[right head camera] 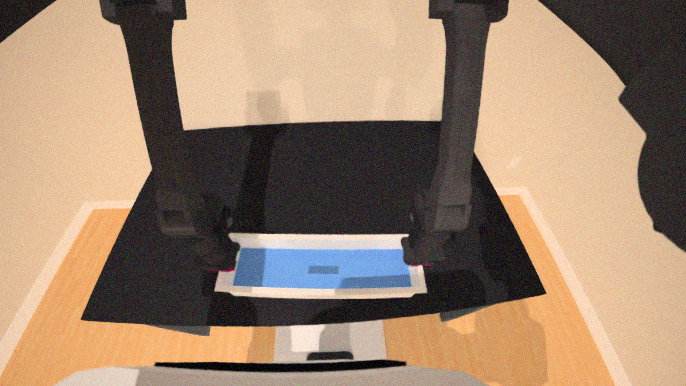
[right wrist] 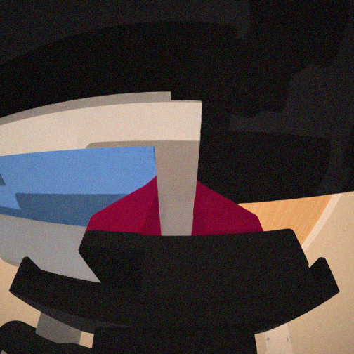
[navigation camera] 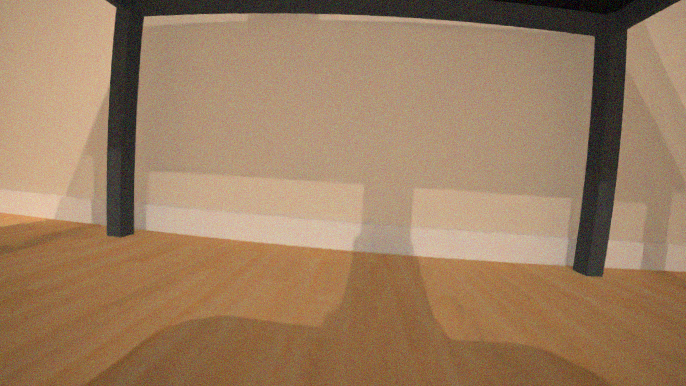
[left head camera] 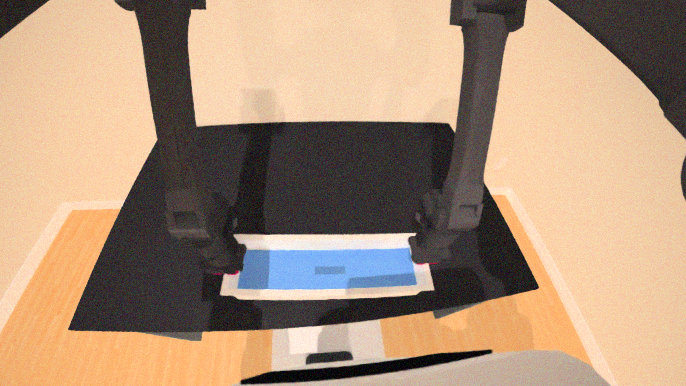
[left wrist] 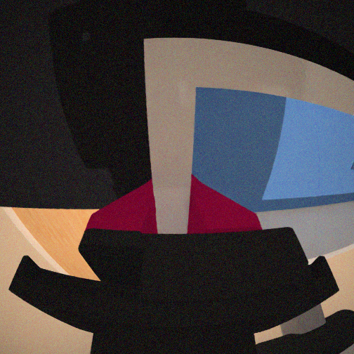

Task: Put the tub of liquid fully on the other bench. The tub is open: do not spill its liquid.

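The white open tub (left head camera: 325,295) (right head camera: 320,293) (left wrist: 170,100) (right wrist: 125,122) holds blue liquid (left head camera: 300,260) (right head camera: 290,262) (left wrist: 315,150) (right wrist: 75,170) and looks about level. In both head views it is over the near half of the black bench (left head camera: 340,180) (right head camera: 350,175), with bench top showing on every side. I cannot tell whether it touches the top. My left gripper (left head camera: 230,272) (right head camera: 223,270) (left wrist: 173,177) is shut on its left end wall. My right gripper (left head camera: 426,262) (right head camera: 420,265) (right wrist: 174,178) is shut on its right end wall. No spilled liquid shows.
The robot's pale base (left head camera: 360,340) (right head camera: 362,340) shows below the bench's near edge, partly under the bench. In the navigation view, two dark bench legs (navigation camera: 122,125) (navigation camera: 602,150) stand near the wall (navigation camera: 360,100).
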